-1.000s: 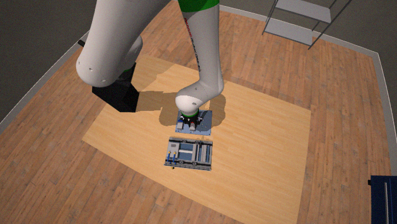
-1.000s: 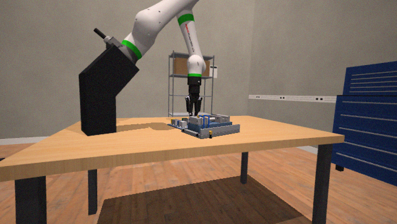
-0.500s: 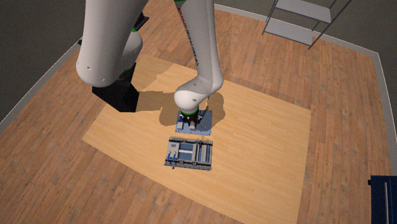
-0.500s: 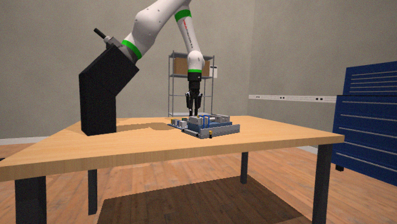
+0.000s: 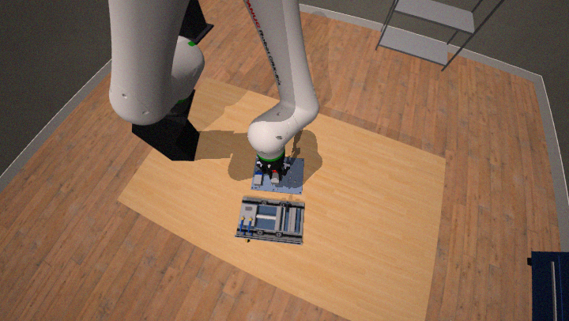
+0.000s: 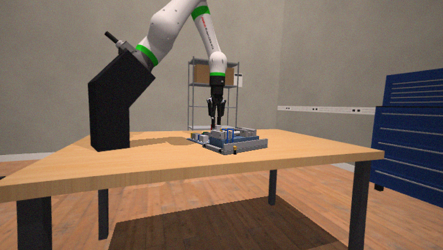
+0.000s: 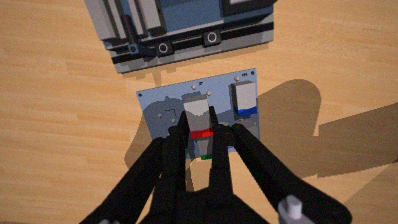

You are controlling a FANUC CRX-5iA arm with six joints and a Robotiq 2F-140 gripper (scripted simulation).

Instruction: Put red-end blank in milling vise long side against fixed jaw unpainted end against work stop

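My gripper is now 1 cm past the blue-grey plate, 4 cm to the right of it and 11 cm above it. The rest, counted from my hand: red-ended blank (3 cm below); blue-ended blank (9 cm behind, 2 cm to the right, 9 cm below); green-ended blank (2 cm behind, 9 cm to the left, 9 cm below).
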